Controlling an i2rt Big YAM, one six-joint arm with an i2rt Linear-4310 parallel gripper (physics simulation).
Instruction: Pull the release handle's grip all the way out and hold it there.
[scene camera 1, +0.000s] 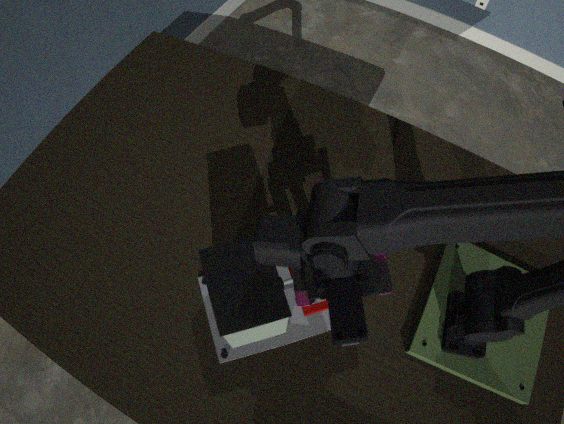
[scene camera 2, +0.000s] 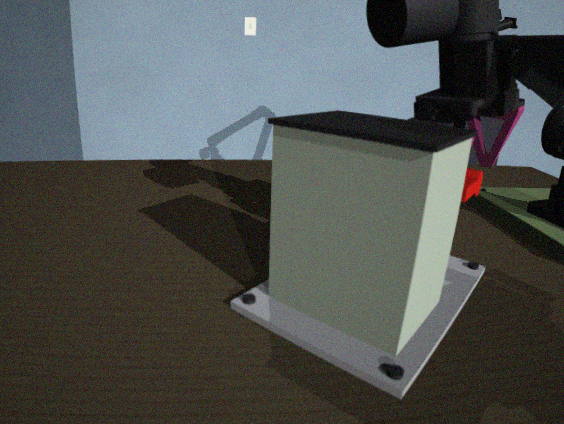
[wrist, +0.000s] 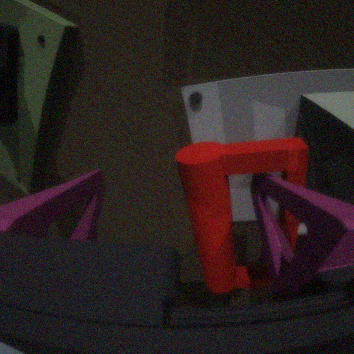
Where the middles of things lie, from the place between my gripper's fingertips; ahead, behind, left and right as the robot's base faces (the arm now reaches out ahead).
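Gripper position: my gripper is 80 mm short of the red release handle grip (wrist: 203, 167). Measured from my hand, the grey base plate (scene camera 2: 394, 375) is 100 mm below, 120 mm ahead and 20 mm to the left. Of the things named here, going by their middles, the red release handle grip is the nearest to my gripper.
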